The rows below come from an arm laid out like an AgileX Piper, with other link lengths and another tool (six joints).
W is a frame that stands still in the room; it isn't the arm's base.
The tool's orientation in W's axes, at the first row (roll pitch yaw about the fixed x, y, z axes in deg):
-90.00, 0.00, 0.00
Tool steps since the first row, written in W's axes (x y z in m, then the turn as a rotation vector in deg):
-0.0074, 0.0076, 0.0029, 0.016, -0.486, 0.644
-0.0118, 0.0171, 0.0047, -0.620, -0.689, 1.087
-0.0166, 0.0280, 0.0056, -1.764, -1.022, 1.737
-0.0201, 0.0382, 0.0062, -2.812, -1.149, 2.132
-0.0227, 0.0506, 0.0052, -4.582, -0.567, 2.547
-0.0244, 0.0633, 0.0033, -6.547, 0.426, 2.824
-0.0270, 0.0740, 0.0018, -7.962, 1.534, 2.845
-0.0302, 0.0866, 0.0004, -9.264, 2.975, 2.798
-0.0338, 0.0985, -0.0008, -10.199, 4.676, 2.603
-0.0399, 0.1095, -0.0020, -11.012, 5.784, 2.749
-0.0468, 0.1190, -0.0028, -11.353, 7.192, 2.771
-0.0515, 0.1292, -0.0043, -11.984, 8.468, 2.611
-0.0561, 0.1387, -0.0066, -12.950, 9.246, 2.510
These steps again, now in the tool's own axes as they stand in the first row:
-0.0074, -0.0029, 0.0076, 0.016, -0.644, -0.486
-0.0118, -0.0047, 0.0171, -0.620, -1.087, -0.689
-0.0166, -0.0056, 0.0280, -1.764, -1.737, -1.022
-0.0201, -0.0062, 0.0382, -2.812, -2.132, -1.149
-0.0227, -0.0052, 0.0506, -4.582, -2.547, -0.567
-0.0244, -0.0033, 0.0633, -6.547, -2.824, 0.426
-0.0270, -0.0018, 0.0740, -7.962, -2.845, 1.534
-0.0302, -0.0004, 0.0866, -9.264, -2.798, 2.975
-0.0338, 0.0008, 0.0985, -10.199, -2.603, 4.676
-0.0399, 0.0020, 0.1095, -11.012, -2.749, 5.784
-0.0468, 0.0028, 0.1190, -11.353, -2.771, 7.192
-0.0515, 0.0043, 0.1292, -11.984, -2.611, 8.468
-0.0561, 0.0066, 0.1387, -12.950, -2.510, 9.246

